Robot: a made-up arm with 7 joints.
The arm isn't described. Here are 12 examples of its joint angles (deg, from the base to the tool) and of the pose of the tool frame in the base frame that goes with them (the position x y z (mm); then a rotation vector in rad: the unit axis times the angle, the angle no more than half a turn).
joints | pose
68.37 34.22 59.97 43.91 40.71 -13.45 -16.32 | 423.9 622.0 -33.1 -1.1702 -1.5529 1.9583
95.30 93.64 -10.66 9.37 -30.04 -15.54 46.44 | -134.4 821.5 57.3 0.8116 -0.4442 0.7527
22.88 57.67 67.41 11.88 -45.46 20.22 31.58 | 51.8 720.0 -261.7 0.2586 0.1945 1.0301
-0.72 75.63 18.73 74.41 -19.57 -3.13 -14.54 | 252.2 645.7 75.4 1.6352 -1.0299 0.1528
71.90 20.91 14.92 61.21 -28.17 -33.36 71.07 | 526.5 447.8 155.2 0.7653 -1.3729 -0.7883
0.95 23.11 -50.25 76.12 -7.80 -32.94 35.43 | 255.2 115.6 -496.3 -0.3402 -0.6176 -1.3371
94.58 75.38 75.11 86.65 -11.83 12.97 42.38 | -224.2 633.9 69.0 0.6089 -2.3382 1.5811
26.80 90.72 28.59 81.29 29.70 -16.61 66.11 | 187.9 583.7 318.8 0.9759 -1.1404 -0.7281
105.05 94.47 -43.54 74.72 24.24 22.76 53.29 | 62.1 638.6 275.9 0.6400 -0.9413 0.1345
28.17 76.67 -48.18 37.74 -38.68 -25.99 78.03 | 245.3 748.0 -94.0 0.7008 1.2447 -1.1309
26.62 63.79 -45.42 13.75 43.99 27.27 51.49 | 129.3 707.8 -237.1 0.0129 0.5280 0.5517
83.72 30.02 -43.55 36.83 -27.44 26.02 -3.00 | 538.9 411.4 143.9 1.3134 -0.8193 0.3456
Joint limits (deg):
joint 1: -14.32..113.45
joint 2: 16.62..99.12
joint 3: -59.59..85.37
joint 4: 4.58..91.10
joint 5: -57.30..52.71
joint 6: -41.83..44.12
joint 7: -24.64..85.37
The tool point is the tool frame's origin. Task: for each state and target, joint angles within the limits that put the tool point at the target. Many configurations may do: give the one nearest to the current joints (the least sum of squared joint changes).
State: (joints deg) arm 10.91 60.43 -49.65 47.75 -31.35 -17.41 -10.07
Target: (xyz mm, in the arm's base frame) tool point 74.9 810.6 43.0
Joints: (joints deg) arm 13.37 85.35 -42.93 13.86 -23.33 -10.79 -11.17
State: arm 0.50 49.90 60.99 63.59 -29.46 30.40 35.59
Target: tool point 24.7 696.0 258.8
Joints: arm 4.97 87.39 63.19 59.07 -29.72 20.21 35.92
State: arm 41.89 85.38 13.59 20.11 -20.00 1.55 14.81
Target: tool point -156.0 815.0 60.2
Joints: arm 67.27 96.55 20.81 4.58 -18.09 -17.95 18.69
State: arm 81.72 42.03 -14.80 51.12 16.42 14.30 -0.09
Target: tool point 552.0 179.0 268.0
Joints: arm 91.13 16.62 -36.33 61.80 22.39 5.28 4.28
